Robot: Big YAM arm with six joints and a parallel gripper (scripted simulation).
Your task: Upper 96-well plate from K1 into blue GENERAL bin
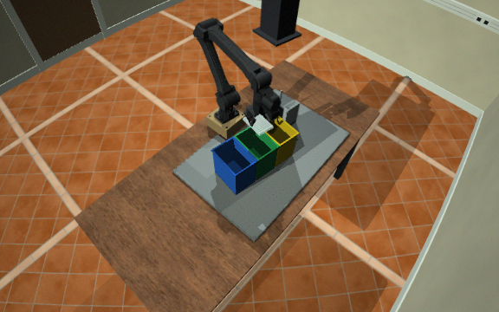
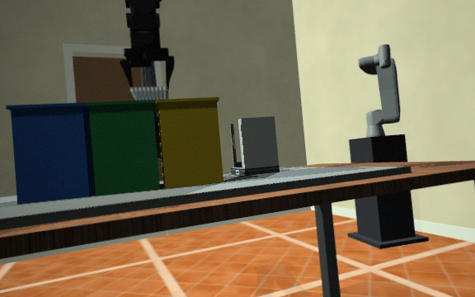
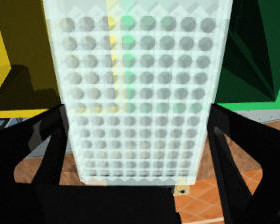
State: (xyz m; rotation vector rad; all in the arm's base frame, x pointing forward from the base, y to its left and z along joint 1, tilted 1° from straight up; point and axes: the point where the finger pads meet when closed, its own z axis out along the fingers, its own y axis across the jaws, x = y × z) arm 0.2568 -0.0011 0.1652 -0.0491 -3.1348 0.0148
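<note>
The blue bin lies 190 mm to the right of my hand, 140 mm below it and 60 mm ahead of it. Round my hand: white 96-well plate: 10 mm below; yellow bin: 140 mm below, 70 mm to the left, 60 mm ahead; green bin: 140 mm below, 60 mm to the right, 60 mm ahead.
</note>
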